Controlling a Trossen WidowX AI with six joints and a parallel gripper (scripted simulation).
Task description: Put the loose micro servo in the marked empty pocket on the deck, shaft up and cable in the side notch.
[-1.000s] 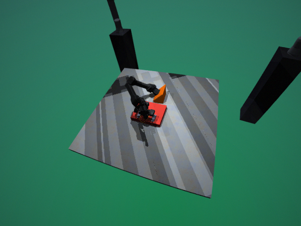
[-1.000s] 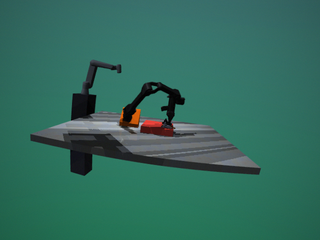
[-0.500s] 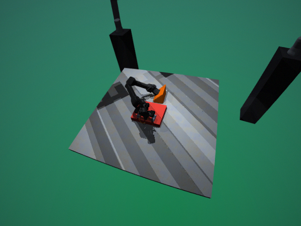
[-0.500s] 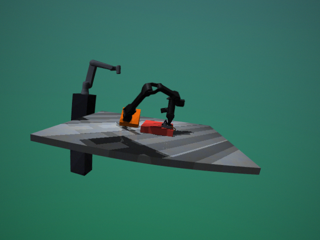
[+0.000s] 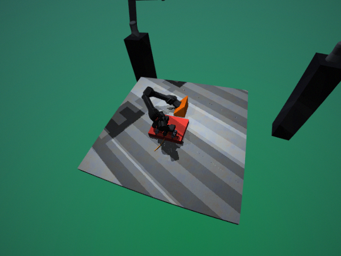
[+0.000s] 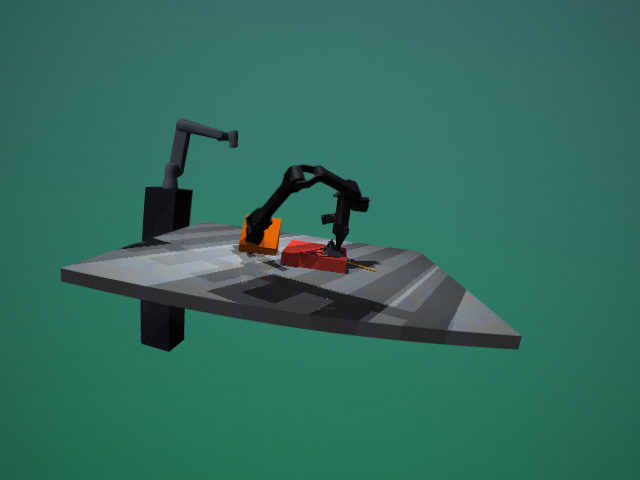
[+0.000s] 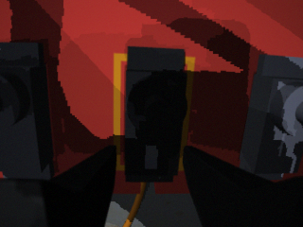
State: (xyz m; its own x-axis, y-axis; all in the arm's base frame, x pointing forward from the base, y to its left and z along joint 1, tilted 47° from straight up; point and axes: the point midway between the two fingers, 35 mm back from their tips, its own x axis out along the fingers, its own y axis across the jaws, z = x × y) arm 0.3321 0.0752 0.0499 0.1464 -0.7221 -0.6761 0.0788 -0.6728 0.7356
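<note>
Now: the red deck 12 cm behind my gripper tip, 4 cm below it and 1 cm to the right of it.
</note>
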